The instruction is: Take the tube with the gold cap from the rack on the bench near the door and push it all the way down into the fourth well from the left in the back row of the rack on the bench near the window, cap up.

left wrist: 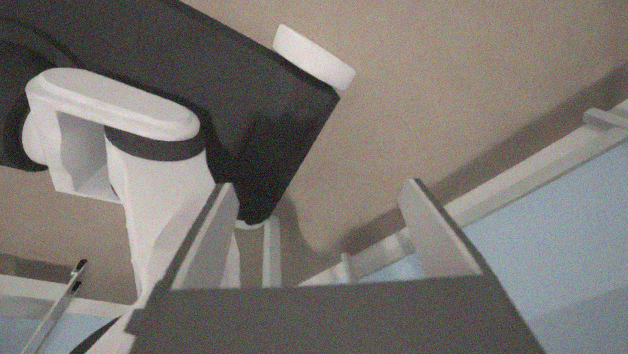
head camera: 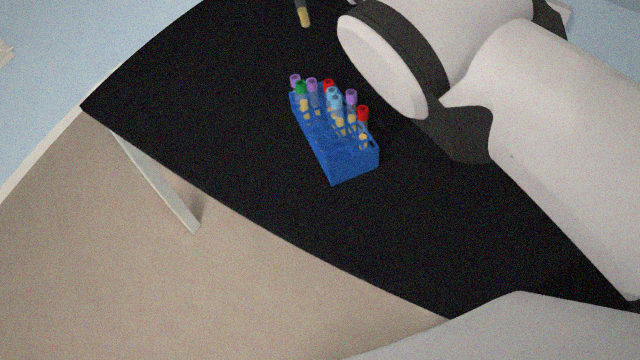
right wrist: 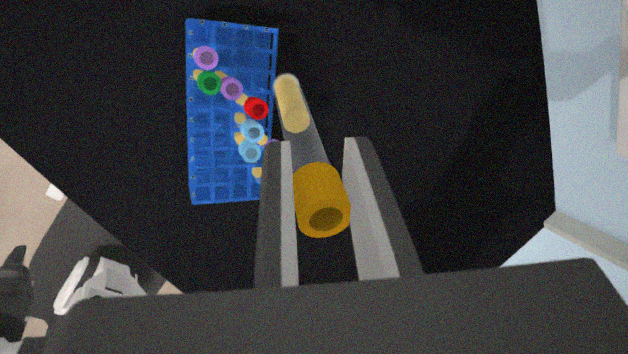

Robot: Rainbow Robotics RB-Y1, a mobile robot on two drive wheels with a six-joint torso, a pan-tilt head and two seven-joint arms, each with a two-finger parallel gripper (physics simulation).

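Places are measured from the robot's base along level axes (x right, y ahead, z up), in metres.
Pixels of known places: left gripper, between the fingertips: [left wrist: 320,191] [right wrist: 25,264]; right gripper, between the fingertips: [right wrist: 317,159].
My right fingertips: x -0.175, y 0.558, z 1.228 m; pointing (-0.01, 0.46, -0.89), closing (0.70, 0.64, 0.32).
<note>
Behind a point stands the place of what it marks.
The tube with the gold cap [right wrist: 321,200] @[x -0.176, y 0.549, z 1.245 m] is between the fingers of my right gripper [right wrist: 317,159] @[x -0.175, y 0.558, z 1.228 m], which is shut on it. Its cap is towards the wrist camera and its lower end points away. In the head camera the tube's lower end [head camera: 304,17] @[x -0.168, y 0.563, z 1.169 m] shows at the top edge, its cap out of view. A blue rack [head camera: 332,160] @[x -0.127, y 0.469, z 0.928 m] [right wrist: 200,165] @[x -0.139, y 0.470, z 0.971 m] stands on the black bench, with purple, green, red and light blue capped tubes in it. The held tube is above the bench, apart from the rack. My left gripper [left wrist: 320,191] @[x -0.233, y -0.060, z 0.538 m] is open and empty, away from the bench.
The black bench top [head camera: 240,190] @[x -0.280, y 0.394, z 0.915 m] [right wrist: 425,100] @[x 0.109, y 0.730, z 0.915 m] has its edge running diagonally above the beige floor [head camera: 150,280] @[x -1.067, y 0.311, z 0.001 m]. A pale strip [head camera: 157,182] @[x -0.889, y 0.635, z 0.439 m] lies below that edge. In the left wrist view, the dark robot base [left wrist: 225,65] @[x -0.177, y -0.169, z 0.169 m] with a white wheel [left wrist: 314,57] shows over the floor.
</note>
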